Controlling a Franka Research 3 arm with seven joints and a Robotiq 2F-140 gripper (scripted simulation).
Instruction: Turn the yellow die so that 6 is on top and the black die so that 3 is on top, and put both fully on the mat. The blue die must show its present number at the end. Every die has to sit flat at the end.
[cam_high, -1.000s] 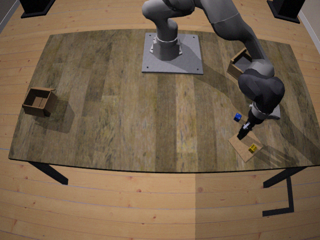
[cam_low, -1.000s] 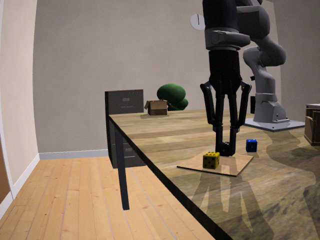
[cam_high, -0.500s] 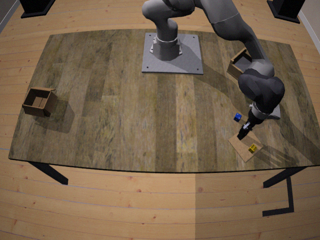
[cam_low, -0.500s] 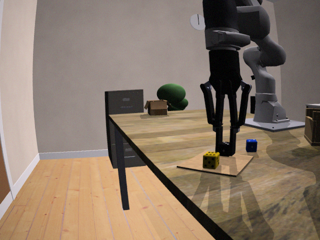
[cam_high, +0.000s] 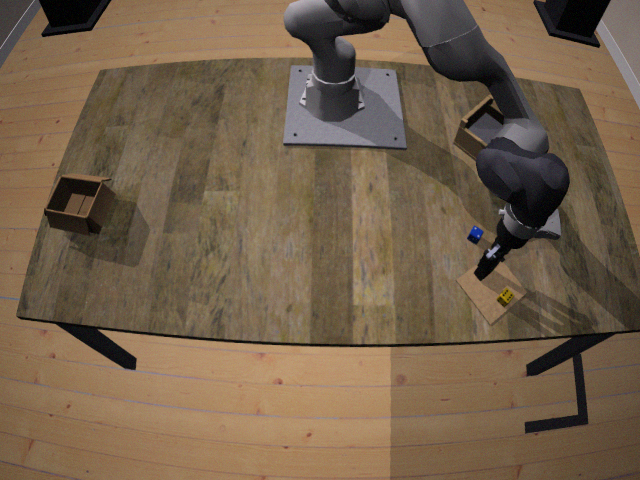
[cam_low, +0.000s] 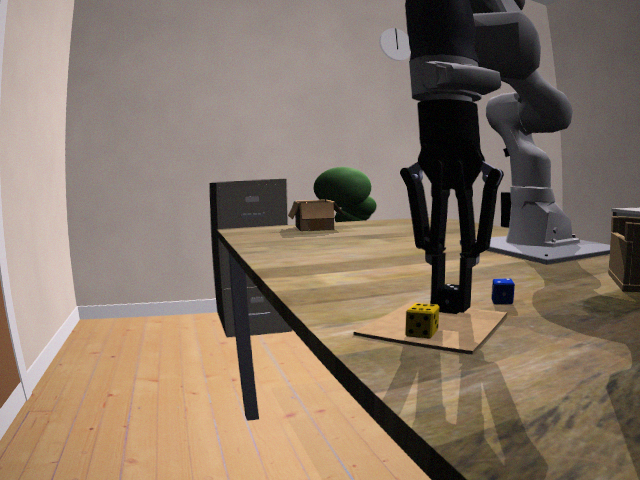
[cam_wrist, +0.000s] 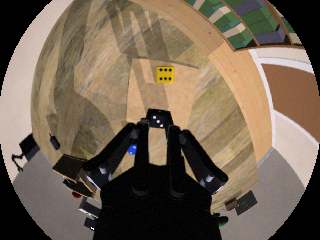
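My gripper is now 2 cm above the black die. From my hand the other things lie so: tan mat 3 cm ahead, 3 cm to the left, 4 cm below; then blue die 10 cm behind, 1 cm to the right, 3 cm below; then yellow die 7 cm ahead, 5 cm to the left, 2 cm below.
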